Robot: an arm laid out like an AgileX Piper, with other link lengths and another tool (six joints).
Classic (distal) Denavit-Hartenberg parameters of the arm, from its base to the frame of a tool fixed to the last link. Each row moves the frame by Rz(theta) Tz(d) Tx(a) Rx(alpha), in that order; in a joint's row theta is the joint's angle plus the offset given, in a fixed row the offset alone. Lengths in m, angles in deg.
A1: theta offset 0, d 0.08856, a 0, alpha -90
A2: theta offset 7.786, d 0, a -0.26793, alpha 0
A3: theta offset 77.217, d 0, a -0.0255, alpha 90
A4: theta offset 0, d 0.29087, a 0, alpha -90
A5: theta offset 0, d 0, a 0, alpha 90
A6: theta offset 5, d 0.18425, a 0.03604, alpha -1.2
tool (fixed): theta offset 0, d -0.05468, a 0, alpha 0
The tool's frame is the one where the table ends.
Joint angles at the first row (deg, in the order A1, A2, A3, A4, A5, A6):
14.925, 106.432, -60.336, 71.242, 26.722, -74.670
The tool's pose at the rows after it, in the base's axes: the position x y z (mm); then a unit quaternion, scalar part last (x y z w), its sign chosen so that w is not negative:
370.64 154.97 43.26 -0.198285 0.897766 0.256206 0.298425
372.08 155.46 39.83 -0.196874 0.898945 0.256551 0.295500
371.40 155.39 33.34 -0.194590 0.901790 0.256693 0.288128
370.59 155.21 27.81 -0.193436 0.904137 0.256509 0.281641
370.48 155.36 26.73 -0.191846 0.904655 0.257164 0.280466
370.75 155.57 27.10 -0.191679 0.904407 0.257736 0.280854
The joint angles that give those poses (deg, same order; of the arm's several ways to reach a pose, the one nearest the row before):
14.926, 107.851, -61.483, 71.431, 26.853, -74.673
14.925, 108.651, -61.903, 71.540, 26.854, -74.670
14.925, 109.611, -61.927, 71.657, 26.854, -74.671
14.925, 110.407, -61.927, 71.658, 26.872, -74.672
14.926, 110.580, -61.927, 71.833, 26.872, -74.671
14.926, 110.580, -61.993, 71.884, 26.919, -74.668

